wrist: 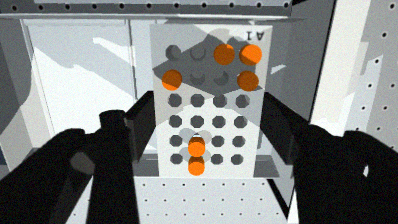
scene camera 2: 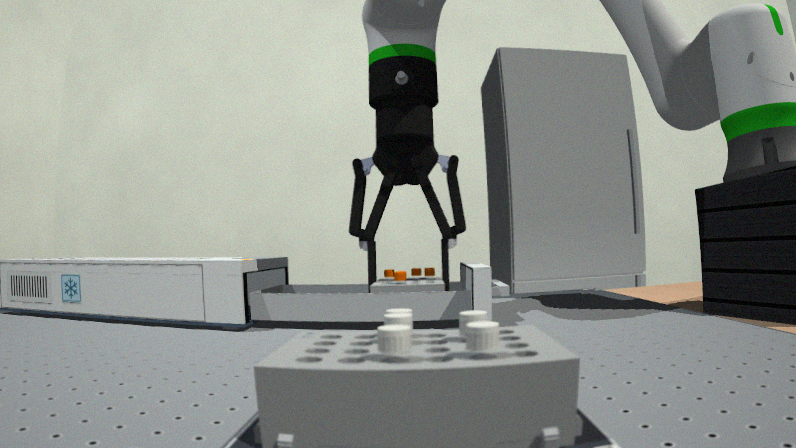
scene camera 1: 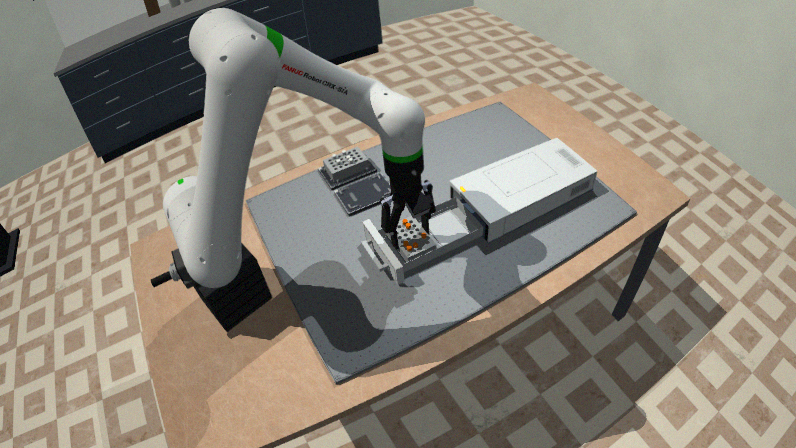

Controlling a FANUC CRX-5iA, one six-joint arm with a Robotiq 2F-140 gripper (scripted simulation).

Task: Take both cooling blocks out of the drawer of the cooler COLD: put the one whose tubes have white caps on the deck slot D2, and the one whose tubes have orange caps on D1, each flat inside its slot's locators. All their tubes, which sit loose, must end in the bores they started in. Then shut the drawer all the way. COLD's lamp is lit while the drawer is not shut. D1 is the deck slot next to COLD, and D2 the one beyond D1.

I see my gripper and a cooler.
My gripper also shows in the wrist view and in scene camera 1.
